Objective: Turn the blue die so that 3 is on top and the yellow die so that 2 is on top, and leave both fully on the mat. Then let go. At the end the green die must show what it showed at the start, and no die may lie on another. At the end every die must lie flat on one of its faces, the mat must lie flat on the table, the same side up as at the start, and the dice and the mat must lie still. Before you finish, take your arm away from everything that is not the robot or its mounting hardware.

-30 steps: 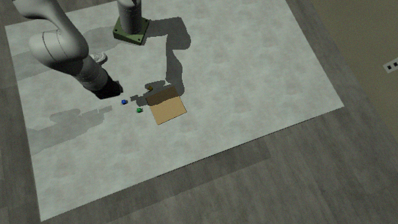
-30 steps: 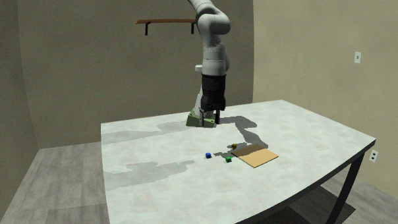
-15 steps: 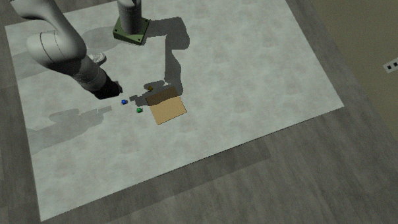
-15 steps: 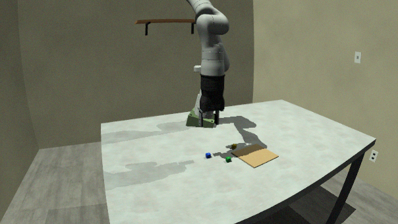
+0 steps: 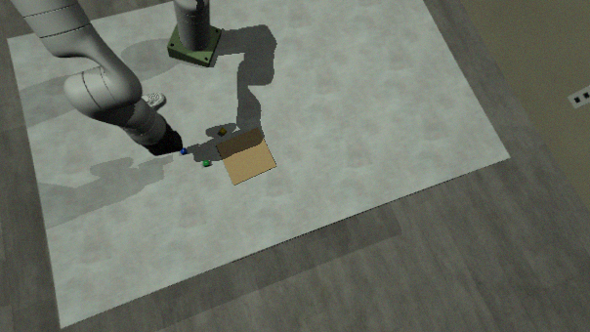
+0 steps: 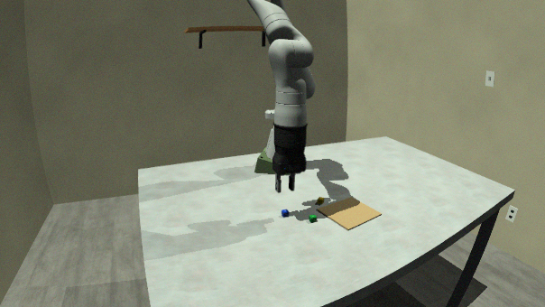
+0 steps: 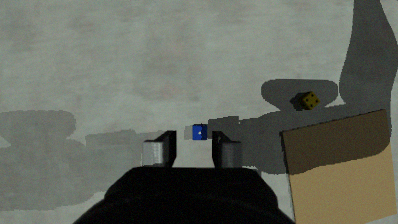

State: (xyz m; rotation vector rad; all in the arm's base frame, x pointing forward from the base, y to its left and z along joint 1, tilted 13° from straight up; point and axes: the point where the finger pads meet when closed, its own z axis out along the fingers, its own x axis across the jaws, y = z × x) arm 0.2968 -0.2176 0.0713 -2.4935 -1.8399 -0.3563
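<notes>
The blue die is 9 cm below my hand. From my hand the other things lie so: yellow die (14 cm to the left, 9 cm below); then tan mat (16 cm to the left, 10 cm ahead, 9 cm below); then green die (9 cm below, 7 cm ahead, 5 cm to the left).
</notes>
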